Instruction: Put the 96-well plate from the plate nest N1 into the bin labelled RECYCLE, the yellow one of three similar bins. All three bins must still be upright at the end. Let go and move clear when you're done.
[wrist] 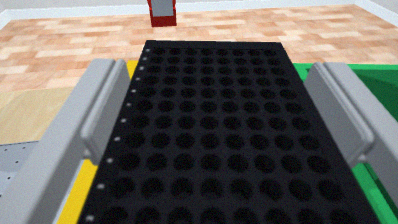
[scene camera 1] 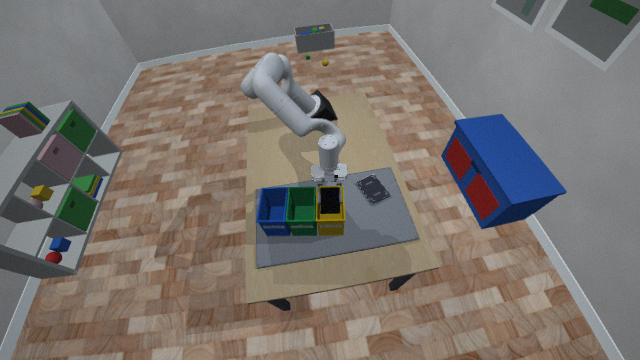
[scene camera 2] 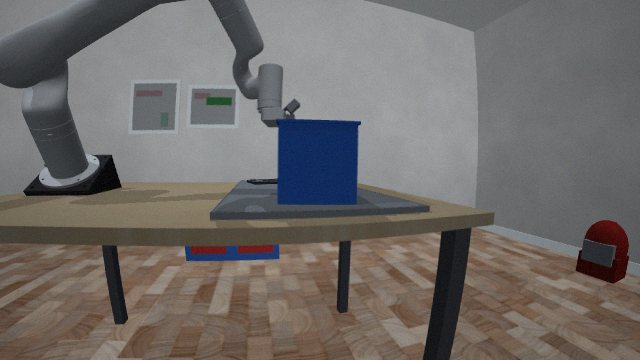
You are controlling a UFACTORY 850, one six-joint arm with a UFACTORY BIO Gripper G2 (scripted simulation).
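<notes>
Visible in the pictures: a black 96-well plate, a yellow bin, a green bin and a blue bin.
</notes>
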